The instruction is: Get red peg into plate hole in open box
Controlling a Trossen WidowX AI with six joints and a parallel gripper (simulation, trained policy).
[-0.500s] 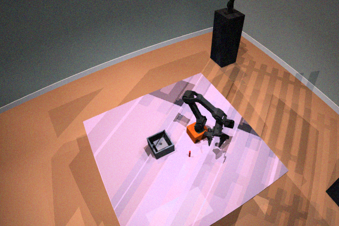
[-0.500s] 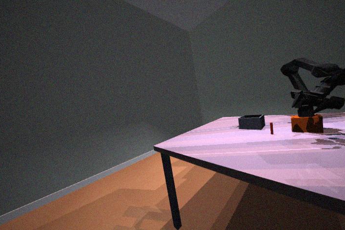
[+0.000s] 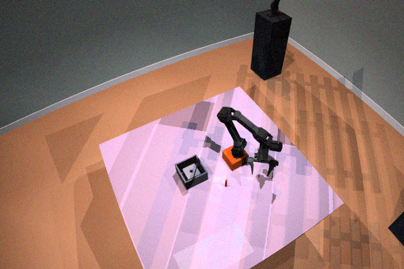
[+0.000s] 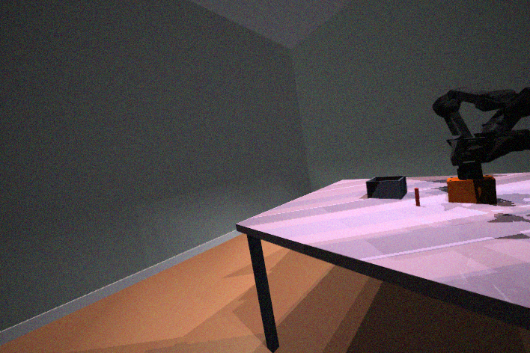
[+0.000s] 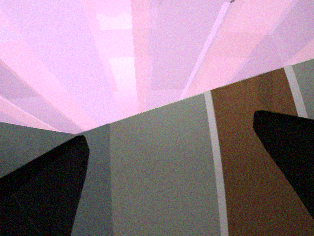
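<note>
My gripper tip is now 16 cm above the red peg, 15 cm short of it and 13 cm to the left of it. The rest, counted from my gripper tip: grey plate (31 cm to the right, 30 cm ahead, 15 cm below); then dark box (31 cm to the right, 30 cm ahead, 17 cm below).
</note>
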